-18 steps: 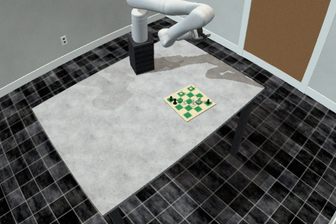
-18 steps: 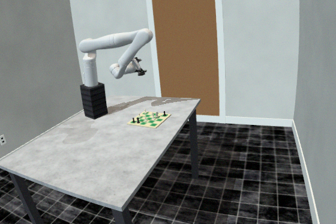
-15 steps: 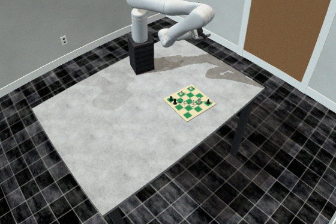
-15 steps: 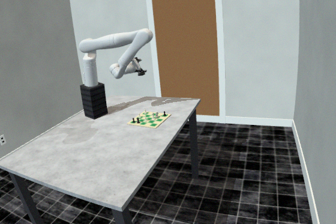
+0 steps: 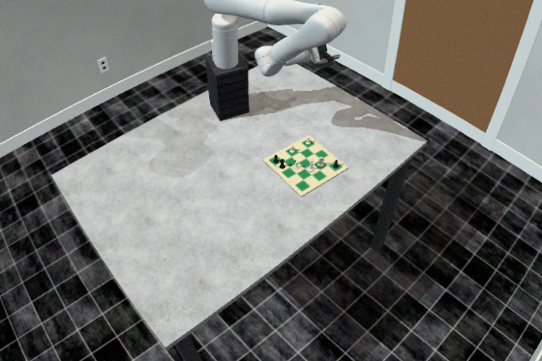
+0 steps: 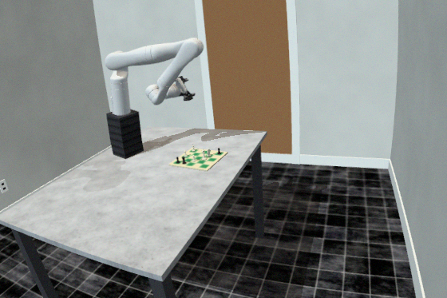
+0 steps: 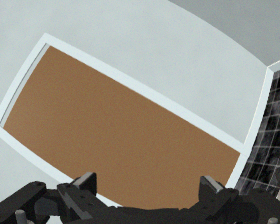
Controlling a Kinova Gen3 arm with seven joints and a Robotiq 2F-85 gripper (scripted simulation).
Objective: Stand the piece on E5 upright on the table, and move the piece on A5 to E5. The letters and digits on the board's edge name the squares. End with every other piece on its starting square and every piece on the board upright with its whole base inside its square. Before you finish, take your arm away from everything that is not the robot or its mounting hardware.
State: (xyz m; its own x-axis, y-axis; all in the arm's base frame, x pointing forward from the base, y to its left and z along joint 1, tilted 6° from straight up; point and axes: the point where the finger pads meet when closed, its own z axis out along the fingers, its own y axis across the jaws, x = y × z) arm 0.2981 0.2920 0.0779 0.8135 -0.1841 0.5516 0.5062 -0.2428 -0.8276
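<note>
Right now my hand is 12 cm short of the cream chessboard, 34 cm to the left of it and 30 cm above it.
</note>
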